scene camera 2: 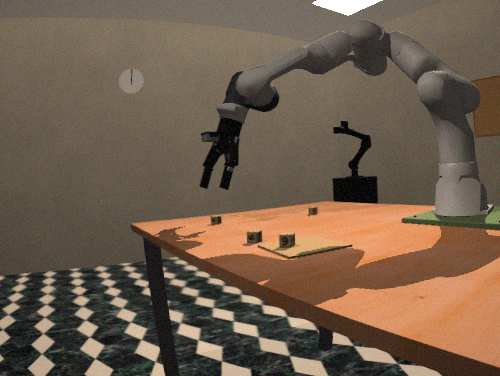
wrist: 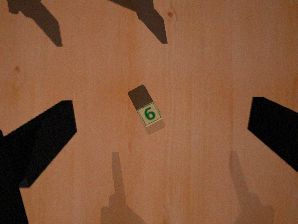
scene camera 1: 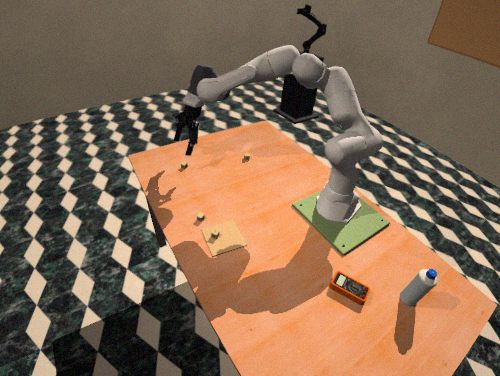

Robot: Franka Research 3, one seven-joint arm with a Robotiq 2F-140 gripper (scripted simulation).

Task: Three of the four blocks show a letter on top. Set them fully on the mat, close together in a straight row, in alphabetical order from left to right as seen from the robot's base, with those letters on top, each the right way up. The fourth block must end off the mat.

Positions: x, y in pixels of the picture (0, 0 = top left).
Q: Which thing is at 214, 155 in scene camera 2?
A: My gripper.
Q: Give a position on a tan mat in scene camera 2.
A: At 312, 245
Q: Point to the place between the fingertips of my gripper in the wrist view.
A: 161, 114
